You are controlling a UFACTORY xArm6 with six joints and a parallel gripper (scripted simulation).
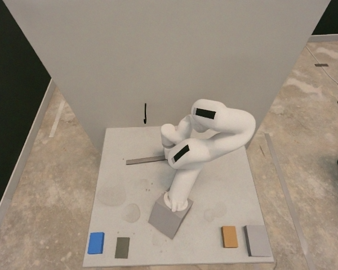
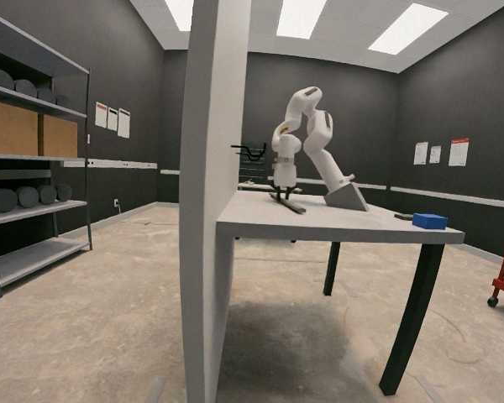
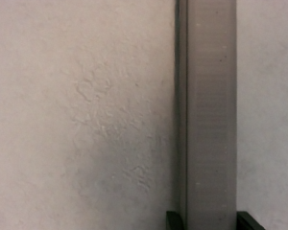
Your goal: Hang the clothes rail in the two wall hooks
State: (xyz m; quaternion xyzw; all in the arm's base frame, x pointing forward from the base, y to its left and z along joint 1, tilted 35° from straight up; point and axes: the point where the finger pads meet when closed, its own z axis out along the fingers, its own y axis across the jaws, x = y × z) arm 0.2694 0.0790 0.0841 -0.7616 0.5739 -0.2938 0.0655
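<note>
The clothes rail is 1 cm below my hand. Round my hand: orange block: 42 cm behind, 32 cm to the right; then dark grey block: 50 cm behind, 19 cm to the left, 2 cm below; then wall panel: 27 cm ahead, 40 cm above.
</note>
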